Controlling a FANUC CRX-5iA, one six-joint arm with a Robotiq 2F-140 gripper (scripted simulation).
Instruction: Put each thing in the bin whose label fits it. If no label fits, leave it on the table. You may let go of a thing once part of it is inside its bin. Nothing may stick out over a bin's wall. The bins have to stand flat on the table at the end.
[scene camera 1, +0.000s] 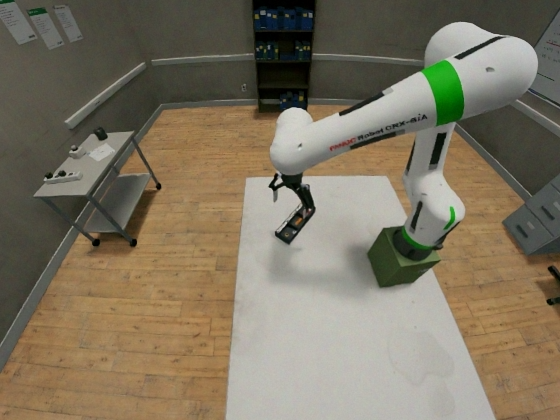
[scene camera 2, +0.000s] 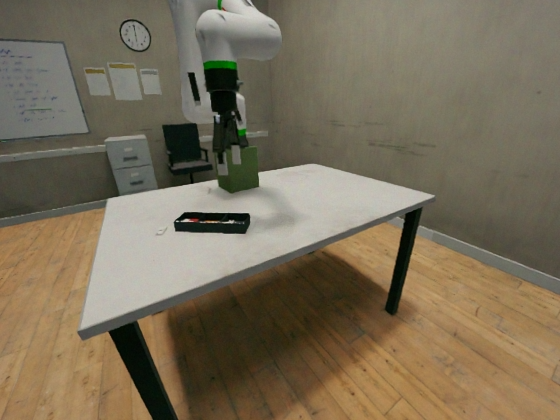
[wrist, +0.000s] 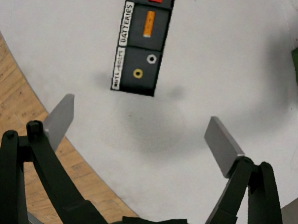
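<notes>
The gripper (scene camera 2: 230, 169) appears in the scene, visible also to scene camera 1 (scene camera 1: 289, 208), while the wrist view (wrist: 143, 117) shows it as well.
</notes>
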